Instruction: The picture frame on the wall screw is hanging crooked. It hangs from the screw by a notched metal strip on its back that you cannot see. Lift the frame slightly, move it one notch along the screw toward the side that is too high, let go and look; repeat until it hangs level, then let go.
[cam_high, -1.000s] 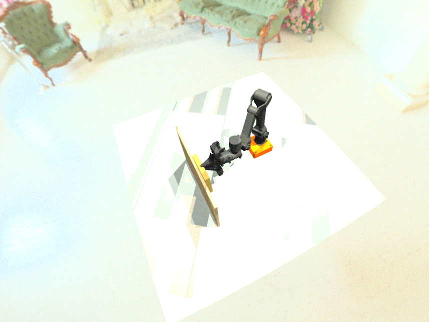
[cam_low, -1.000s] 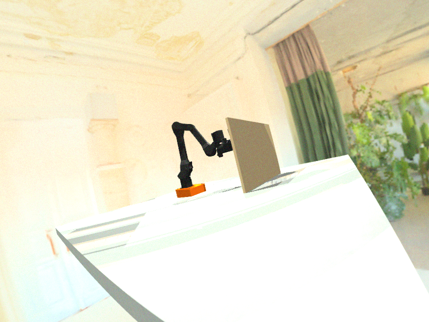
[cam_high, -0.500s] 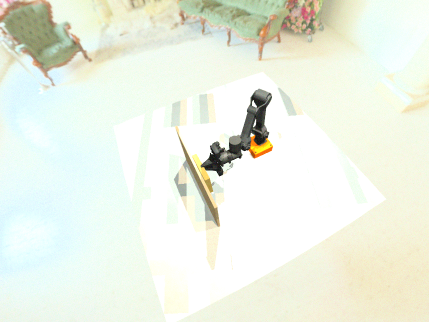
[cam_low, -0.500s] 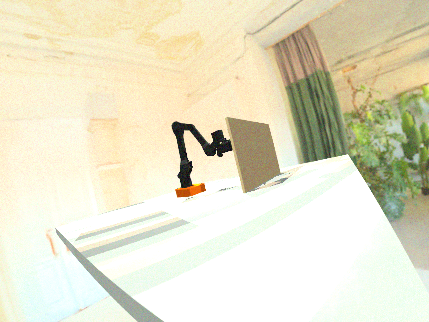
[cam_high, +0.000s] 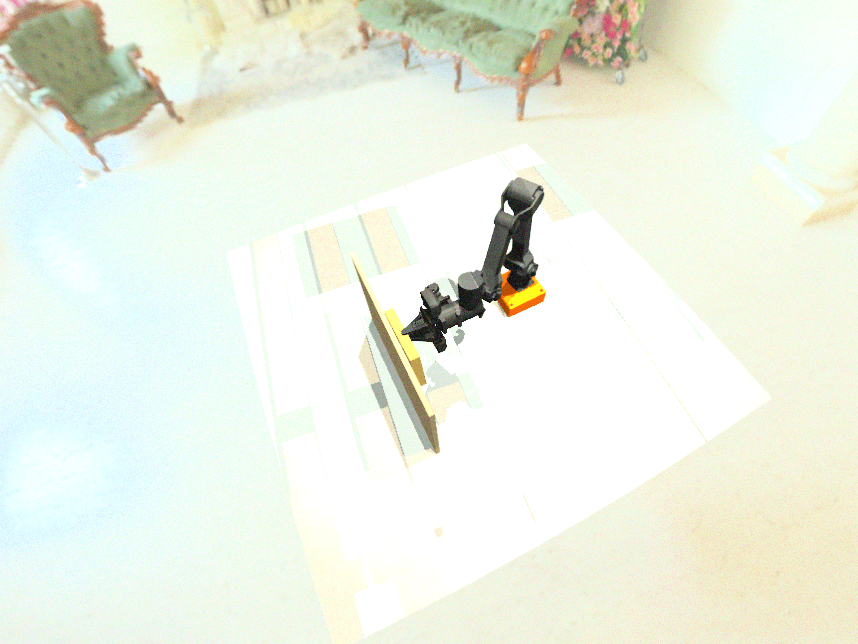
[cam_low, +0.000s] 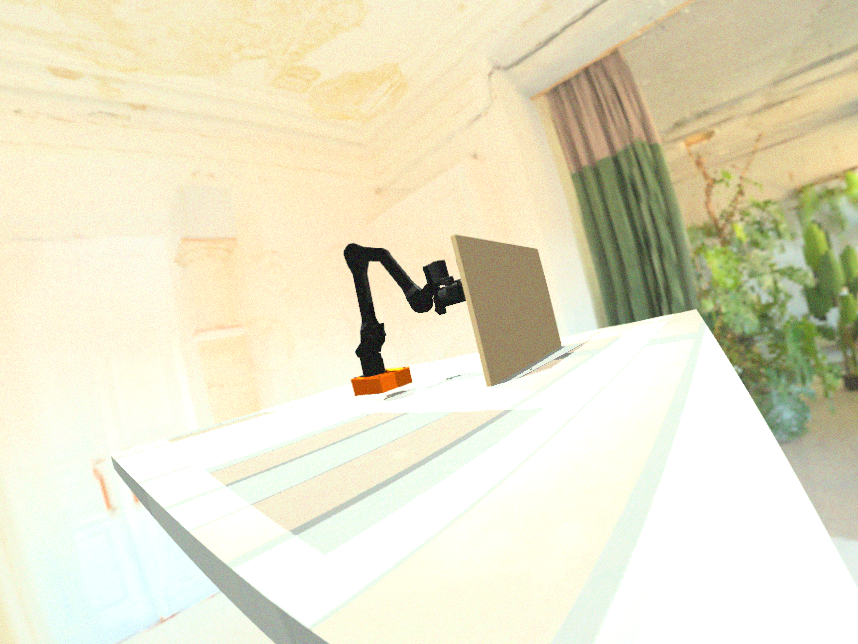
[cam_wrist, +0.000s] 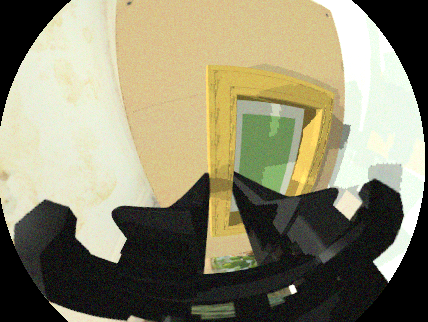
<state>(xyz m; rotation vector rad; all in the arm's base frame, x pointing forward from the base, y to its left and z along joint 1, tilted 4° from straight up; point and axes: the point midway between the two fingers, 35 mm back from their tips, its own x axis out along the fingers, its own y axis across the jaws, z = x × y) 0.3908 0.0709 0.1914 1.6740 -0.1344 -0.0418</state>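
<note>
My gripper tip is now 10 mm short of the gold picture frame and 50 mm above it. From my gripper tip the other things lie so: tan wall panel 20 mm ahead, 70 mm below.
</note>
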